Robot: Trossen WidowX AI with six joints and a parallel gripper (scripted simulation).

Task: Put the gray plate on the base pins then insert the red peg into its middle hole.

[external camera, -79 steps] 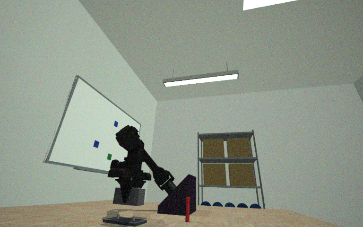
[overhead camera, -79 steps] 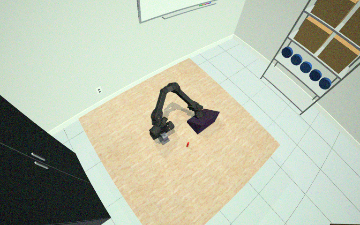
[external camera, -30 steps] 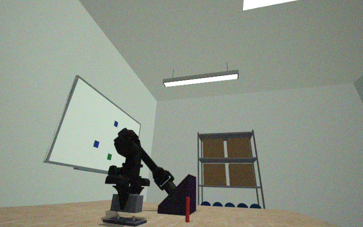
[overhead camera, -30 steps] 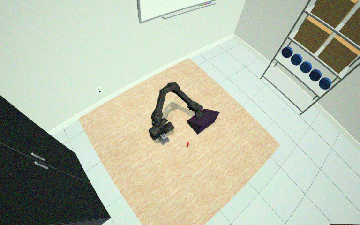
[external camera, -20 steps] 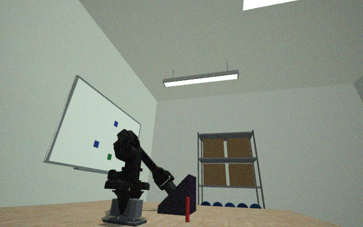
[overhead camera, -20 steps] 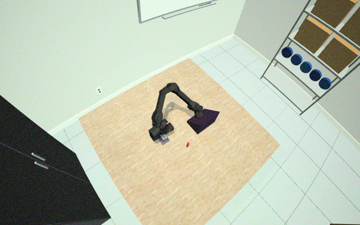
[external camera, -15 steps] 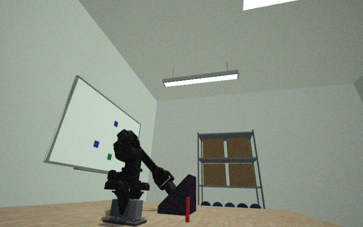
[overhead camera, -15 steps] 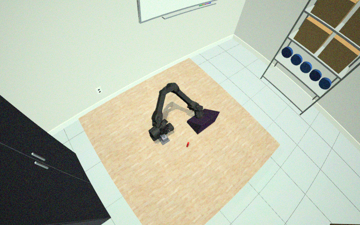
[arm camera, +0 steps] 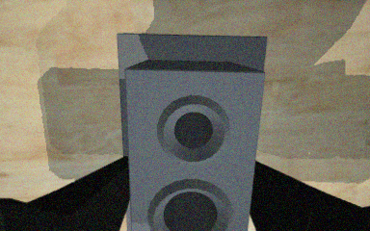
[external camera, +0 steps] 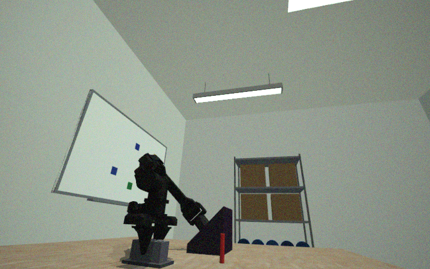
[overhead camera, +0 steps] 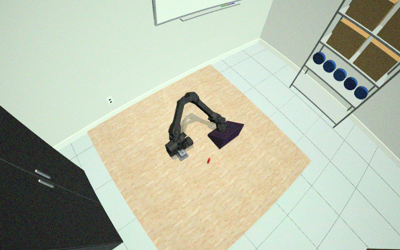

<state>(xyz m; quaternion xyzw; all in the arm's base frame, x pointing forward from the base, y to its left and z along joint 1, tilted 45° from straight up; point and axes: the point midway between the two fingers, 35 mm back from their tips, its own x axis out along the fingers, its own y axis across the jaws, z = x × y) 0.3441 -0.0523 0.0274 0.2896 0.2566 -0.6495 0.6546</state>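
Right now the gray plate is 3 cm above my gripper tip. The rest, counted from my gripper tip: red peg (18 cm to the left, 12 cm behind, 2 cm above); then base (2 cm below).
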